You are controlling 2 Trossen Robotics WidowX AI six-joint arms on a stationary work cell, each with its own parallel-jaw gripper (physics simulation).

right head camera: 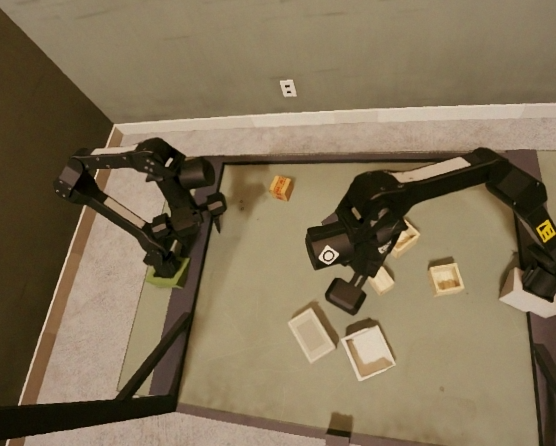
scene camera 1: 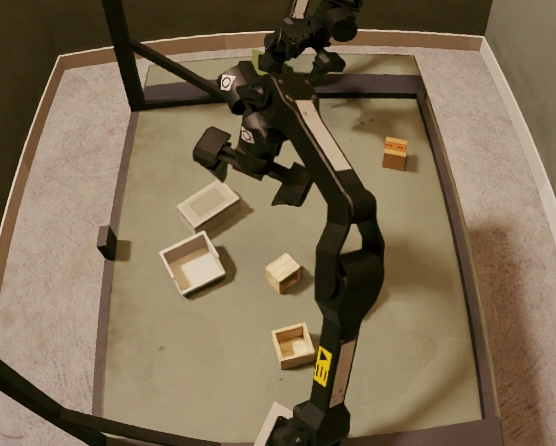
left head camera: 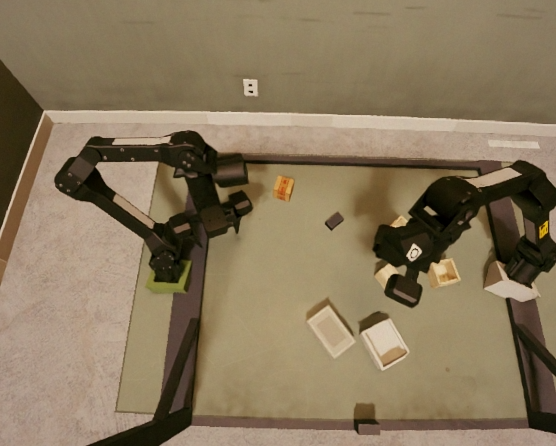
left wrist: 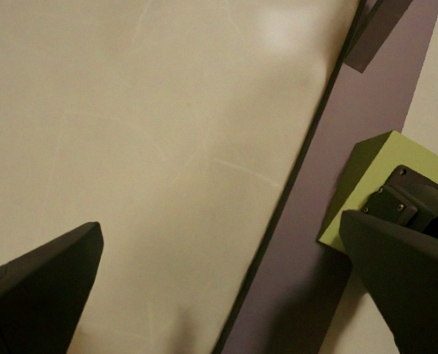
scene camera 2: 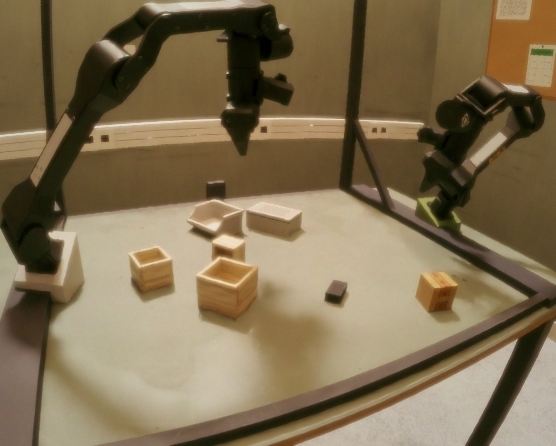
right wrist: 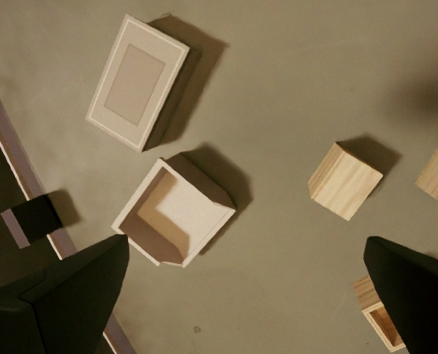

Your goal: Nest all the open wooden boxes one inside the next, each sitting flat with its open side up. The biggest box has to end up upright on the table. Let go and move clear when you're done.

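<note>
The largest wooden box (left head camera: 398, 221) (right head camera: 407, 240) (scene camera 2: 227, 295) (right wrist: 430, 176) stands upright, open side up; my right arm hides it in scene camera 1. The middle-sized wooden box (left head camera: 444, 273) (right head camera: 446, 279) (scene camera 1: 294, 346) (scene camera 2: 151, 272) (right wrist: 368, 292) stands apart, open side up. The smallest wooden box (left head camera: 386, 275) (right head camera: 381, 281) (scene camera 1: 283, 270) (scene camera 2: 228, 244) (right wrist: 346, 182) lies on its side, its opening facing sideways. My right gripper (scene camera 1: 254, 190) (right wrist: 247, 247) is open and empty, high above the table, pointing down. My left gripper (left head camera: 218, 239) (left wrist: 223, 227) is open and empty near its base, away from the boxes.
A white open bin (left head camera: 385, 342) (scene camera 1: 193, 265) (right wrist: 175, 212) and a pale closed box (left head camera: 330, 331) (scene camera 1: 209, 205) (right wrist: 137, 82) stand near the smallest box. An orange box (left head camera: 283, 188) (scene camera 2: 437, 291) and a small dark block (left head camera: 334, 221) (scene camera 2: 336, 291) lie elsewhere on the table.
</note>
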